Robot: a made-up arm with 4 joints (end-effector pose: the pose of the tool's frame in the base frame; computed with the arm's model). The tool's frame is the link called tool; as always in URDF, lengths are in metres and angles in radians.
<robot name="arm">
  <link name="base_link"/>
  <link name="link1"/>
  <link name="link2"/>
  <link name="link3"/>
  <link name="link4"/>
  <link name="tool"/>
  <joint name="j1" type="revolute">
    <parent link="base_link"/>
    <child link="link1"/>
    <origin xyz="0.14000 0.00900 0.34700"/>
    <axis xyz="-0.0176 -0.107 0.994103"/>
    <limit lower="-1.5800" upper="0.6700" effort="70" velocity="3"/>
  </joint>
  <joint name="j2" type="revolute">
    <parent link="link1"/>
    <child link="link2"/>
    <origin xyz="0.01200 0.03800 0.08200"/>
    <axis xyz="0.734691 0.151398 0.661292"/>
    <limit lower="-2.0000" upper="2.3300" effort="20" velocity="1.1"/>
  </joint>
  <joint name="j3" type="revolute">
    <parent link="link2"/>
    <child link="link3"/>
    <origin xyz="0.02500 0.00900 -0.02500"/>
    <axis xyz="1 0 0"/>
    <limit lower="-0.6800" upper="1.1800" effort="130" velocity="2.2"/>
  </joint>
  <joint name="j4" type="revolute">
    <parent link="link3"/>
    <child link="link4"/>
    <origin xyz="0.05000 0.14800 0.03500"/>
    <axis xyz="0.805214 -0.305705 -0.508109"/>
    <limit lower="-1.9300" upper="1.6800" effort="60" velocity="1.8"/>
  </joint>
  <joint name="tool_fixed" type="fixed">
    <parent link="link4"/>
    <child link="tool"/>
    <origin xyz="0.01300 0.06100 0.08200" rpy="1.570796 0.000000 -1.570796"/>
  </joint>
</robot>
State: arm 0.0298 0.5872 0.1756 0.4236
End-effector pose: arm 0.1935 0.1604 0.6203 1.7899 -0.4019 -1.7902
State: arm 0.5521 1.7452 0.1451 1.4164
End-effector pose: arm 0.1860 0.0398 0.5648 0.6234 1.4885 -2.1889
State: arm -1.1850 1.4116 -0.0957 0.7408
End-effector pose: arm 0.2317 -0.0090 0.6307 -1.7184 0.5709 1.9696
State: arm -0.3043 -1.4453 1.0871 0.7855
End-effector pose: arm 0.2504 0.1051 0.5850 -1.2239 2.0216 1.1279
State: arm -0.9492 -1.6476 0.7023 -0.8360
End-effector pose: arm 0.4034 -0.1028 0.4173 -1.1073 -1.6957 -1.3499
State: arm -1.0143 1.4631 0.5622 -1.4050
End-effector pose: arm 0.1748 0.0060 0.6655 1.9892 -0.7671 -0.6500
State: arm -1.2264 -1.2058 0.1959 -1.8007
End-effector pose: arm 0.3151 -0.1164 0.2763 -1.2074 -0.0994 -1.3540
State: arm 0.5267 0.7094 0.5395 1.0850
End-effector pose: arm 0.1840 0.0779 0.5864 1.4028 0.6636 -2.4062
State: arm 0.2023 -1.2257 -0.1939 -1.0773
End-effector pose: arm 0.3479 0.1274 0.2747 -0.6791 -1.3413 -0.3609
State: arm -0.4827 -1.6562 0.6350 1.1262
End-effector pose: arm 0.3141 0.0654 0.5083 -0.6999 2.4059 0.6152
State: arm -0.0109 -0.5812 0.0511 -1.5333
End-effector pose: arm 0.2768 0.2397 0.3357 -0.1967 -0.8657 -0.2382
